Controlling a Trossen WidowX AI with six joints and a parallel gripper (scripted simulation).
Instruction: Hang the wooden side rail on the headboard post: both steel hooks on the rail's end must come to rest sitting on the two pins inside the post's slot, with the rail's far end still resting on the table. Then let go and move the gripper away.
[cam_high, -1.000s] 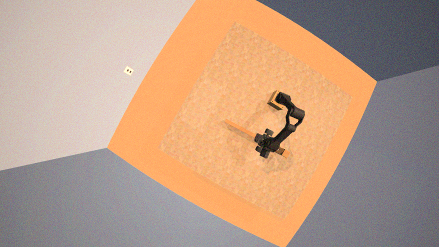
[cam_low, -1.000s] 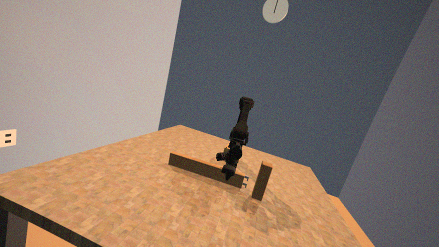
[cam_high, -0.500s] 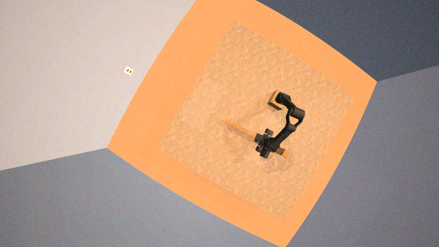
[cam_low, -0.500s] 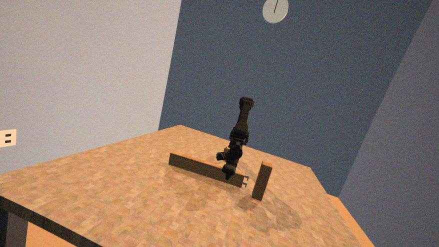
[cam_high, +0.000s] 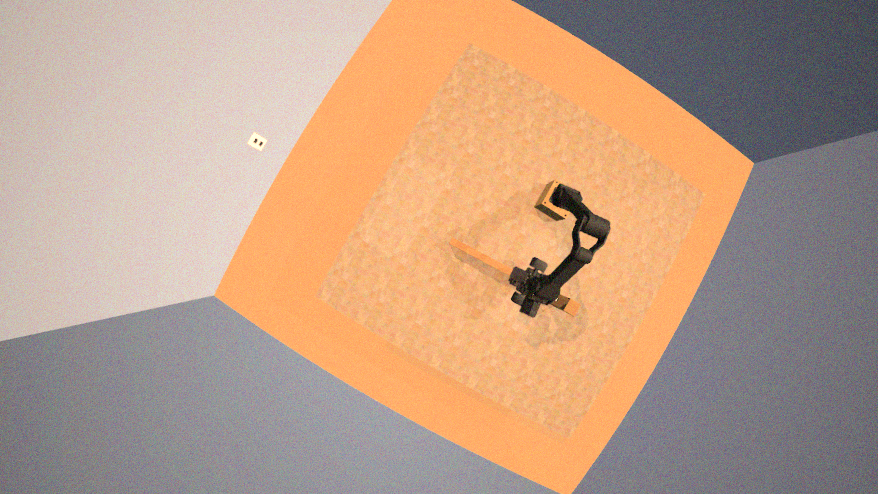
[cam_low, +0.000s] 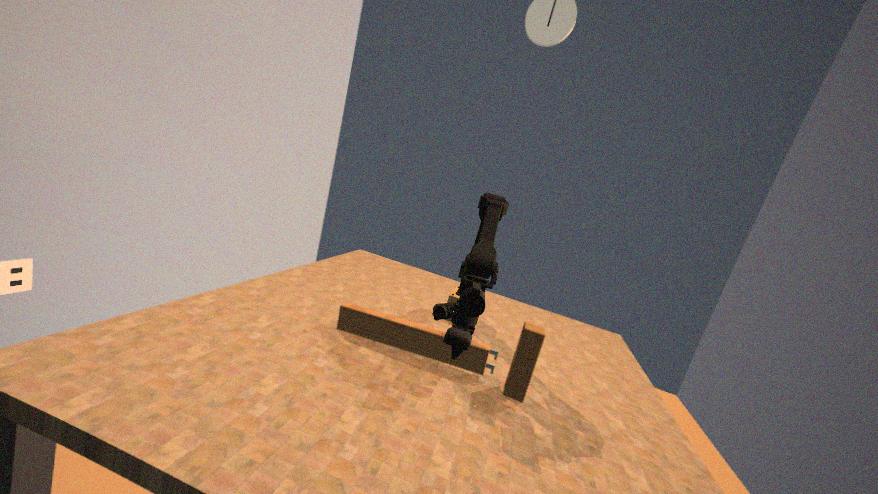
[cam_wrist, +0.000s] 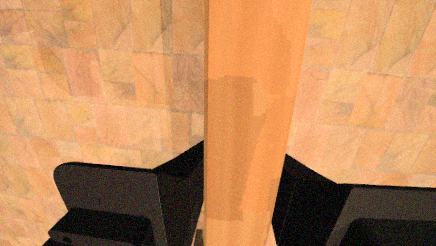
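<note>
The headboard post is 16 cm to the left of my gripper tip, 5 cm above it and 1 cm ahead of it.
</note>
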